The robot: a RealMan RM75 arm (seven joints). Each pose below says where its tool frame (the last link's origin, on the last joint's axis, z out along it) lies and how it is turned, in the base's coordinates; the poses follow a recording.
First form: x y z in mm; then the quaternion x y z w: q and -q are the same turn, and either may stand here.
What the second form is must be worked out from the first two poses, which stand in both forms.
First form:
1: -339 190 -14 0.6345 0.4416 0.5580 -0.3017
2: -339 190 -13 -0.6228 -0.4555 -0.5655 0.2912
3: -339 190 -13 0.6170 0.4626 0.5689 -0.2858
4: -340 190 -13 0.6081 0.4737 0.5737 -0.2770
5: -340 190 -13 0.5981 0.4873 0.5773 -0.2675
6: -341 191 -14 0.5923 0.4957 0.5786 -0.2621
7: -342 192 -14 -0.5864 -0.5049 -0.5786 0.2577
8: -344 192 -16 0.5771 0.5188 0.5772 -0.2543
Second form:
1: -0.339 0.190 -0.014 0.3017 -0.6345 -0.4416 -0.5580
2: -0.339 0.190 -0.013 0.2912 -0.6228 -0.4555 -0.5655
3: -0.339 0.190 -0.013 0.2858 -0.6170 -0.4626 -0.5689
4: -0.340 0.190 -0.013 0.2770 -0.6081 -0.4737 -0.5737
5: -0.340 0.190 -0.013 0.2675 -0.5981 -0.4873 -0.5773
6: -0.341 0.191 -0.014 0.2621 -0.5923 -0.4957 -0.5786
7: -0.342 0.192 -0.014 0.2577 -0.5864 -0.5049 -0.5786
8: -0.344 0.192 -0.016 0.2543 -0.5771 -0.5188 -0.5772
